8 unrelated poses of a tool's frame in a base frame.
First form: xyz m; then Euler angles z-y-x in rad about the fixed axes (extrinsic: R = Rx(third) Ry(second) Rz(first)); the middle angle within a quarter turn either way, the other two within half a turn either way.
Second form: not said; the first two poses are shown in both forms.
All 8 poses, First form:
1: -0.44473 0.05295 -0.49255 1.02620 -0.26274 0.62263
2: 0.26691 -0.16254 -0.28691 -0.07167 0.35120 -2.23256
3: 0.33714 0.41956 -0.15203 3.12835 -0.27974 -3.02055
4: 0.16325 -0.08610 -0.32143 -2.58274 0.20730 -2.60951
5: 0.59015 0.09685 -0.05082 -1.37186 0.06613 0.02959
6: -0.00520 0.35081 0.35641 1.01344 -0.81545 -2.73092
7: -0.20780 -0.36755 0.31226 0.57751 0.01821 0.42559
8: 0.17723 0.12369 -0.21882 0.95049 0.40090 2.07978
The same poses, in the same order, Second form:
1: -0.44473 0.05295 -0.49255 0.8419 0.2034 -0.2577 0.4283
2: 0.26691 -0.16254 -0.28691 0.4264 -0.8868 0.0450 -0.1723
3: 0.33714 0.41956 -0.15203 0.1388 0.0150 -0.9883 -0.0608
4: 0.16325 -0.08610 -0.32143 0.0238 0.2908 0.9149 0.2789
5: 0.59015 0.09685 -0.05082 0.7736 -0.0095 0.0349 -0.6326
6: -0.00520 0.35081 0.35641 0.0247 0.8250 -0.3655 -0.4303
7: -0.20780 -0.36755 0.31226 0.9364 0.2050 -0.0516 0.2802
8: 0.17723 0.12369 -0.21882 0.3626 0.7976 -0.2970 0.3797
